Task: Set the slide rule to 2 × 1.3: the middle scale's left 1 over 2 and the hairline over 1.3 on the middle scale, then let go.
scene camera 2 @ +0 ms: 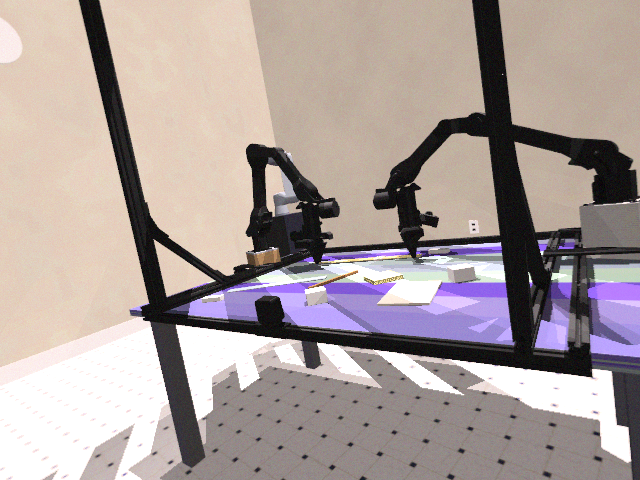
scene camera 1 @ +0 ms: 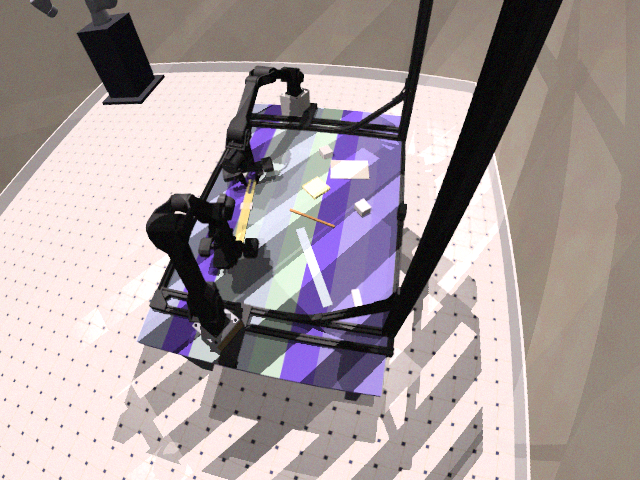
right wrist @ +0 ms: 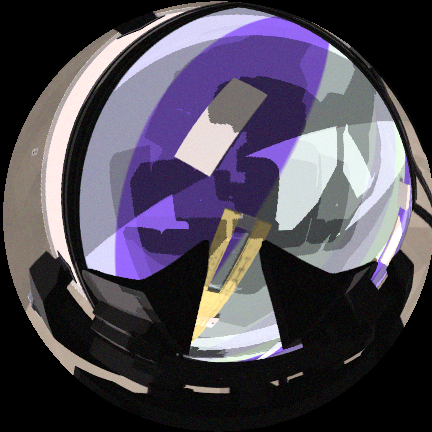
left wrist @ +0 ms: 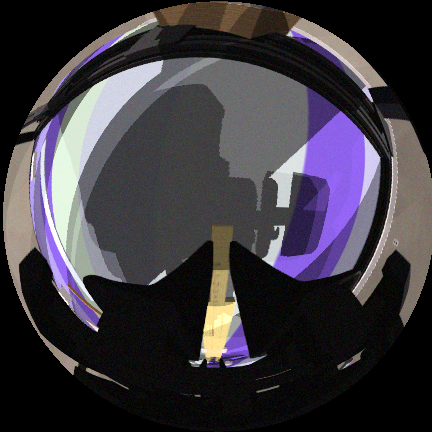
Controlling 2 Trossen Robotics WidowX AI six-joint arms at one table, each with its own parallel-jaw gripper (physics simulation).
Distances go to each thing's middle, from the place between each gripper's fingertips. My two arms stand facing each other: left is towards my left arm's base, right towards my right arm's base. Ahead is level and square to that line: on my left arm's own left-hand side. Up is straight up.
I see the middle slide (left wrist: 221, 235) 14 cm to the right of my left hand and 2 cm ahead of it. Also, from my left hand: yellow slide rule (right wrist: 230, 218) 17 cm to the right, 3 cm ahead; then cream card (scene camera 2: 416, 293) 47 cm to the right, 32 cm behind; then pale ruler (scene camera 1: 320, 285) 26 cm behind, 3 cm to the right.
My right hand is 2 cm past the yellow slide rule and 16 cm to the right of it. Also, from my right hand: middle slide 2 cm behind, 20 cm to the left; cream card 36 cm behind, 13 cm to the right; pale ruler 30 cm behind, 31 cm to the left.
